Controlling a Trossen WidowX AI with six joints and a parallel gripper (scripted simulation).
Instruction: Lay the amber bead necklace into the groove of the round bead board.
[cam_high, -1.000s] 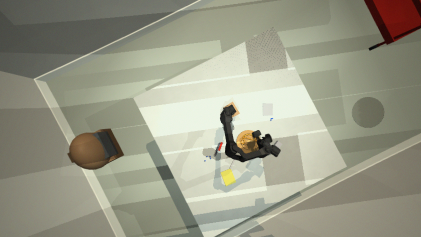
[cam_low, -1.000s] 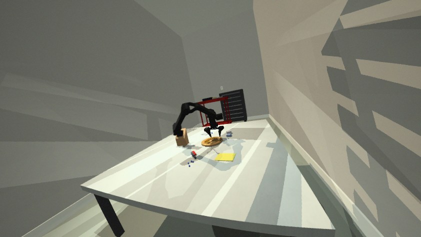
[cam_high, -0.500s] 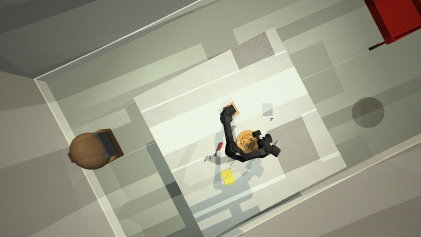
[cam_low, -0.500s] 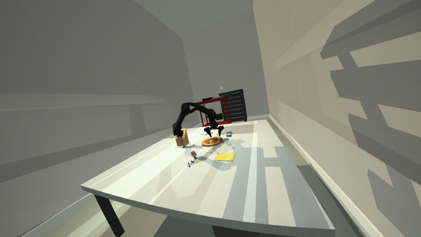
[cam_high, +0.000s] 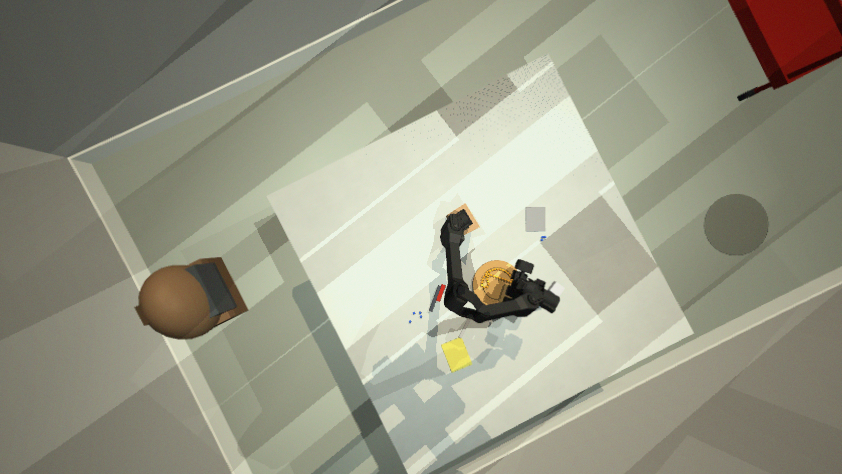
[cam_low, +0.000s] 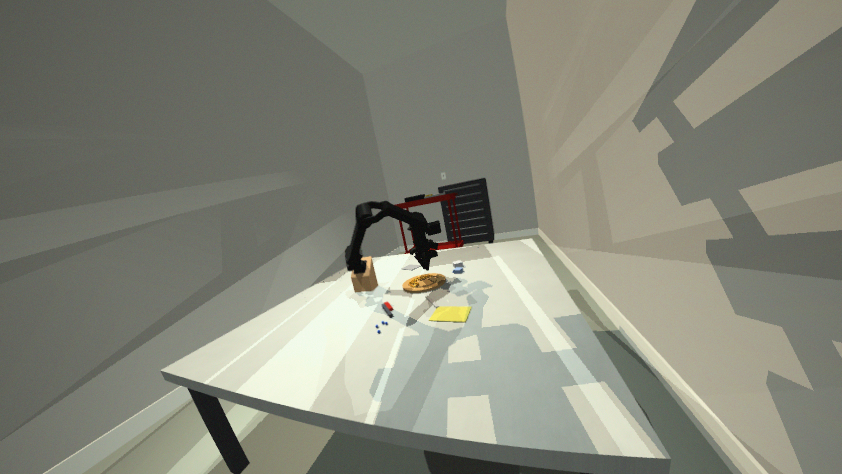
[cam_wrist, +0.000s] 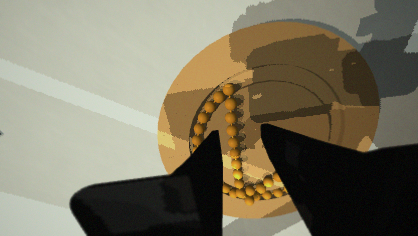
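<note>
Right now the round bead board is 1 cm behind my gripper tip, 4 cm to the right of it and 5 cm below it. From my gripper tip the other things lie so: grey square (16 cm behind, 23 cm to the left, 5 cm below); light blue cube (14 cm ahead, 6 cm to the left, 4 cm below); white cube (13 cm ahead, 15 cm to the left, 4 cm below).
</note>
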